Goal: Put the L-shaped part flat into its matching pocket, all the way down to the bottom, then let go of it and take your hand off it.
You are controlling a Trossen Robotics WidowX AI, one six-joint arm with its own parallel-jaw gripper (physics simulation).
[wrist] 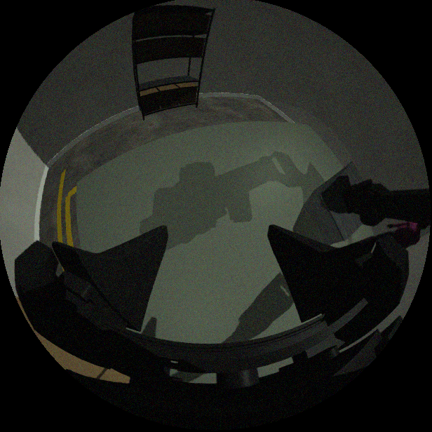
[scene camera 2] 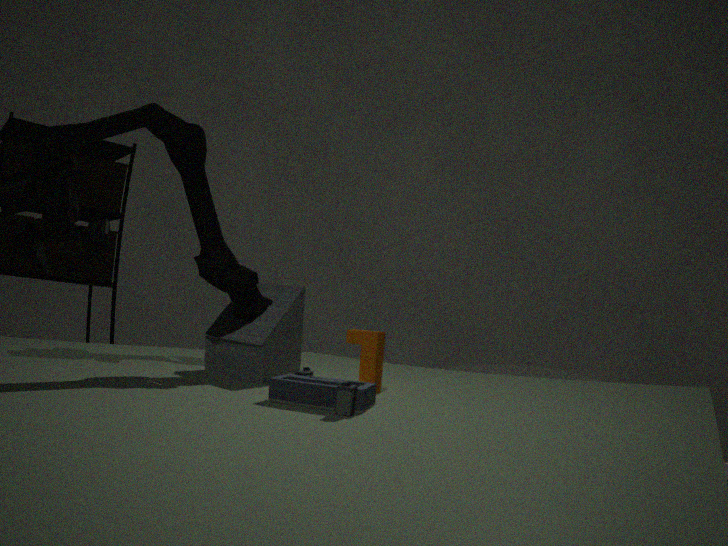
Labels:
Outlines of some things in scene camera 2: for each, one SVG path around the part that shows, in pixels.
An orange L-shaped part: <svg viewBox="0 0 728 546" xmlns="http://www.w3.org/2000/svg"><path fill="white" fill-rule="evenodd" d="M347 330L346 343L361 345L359 381L377 383L376 394L380 393L385 332Z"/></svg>

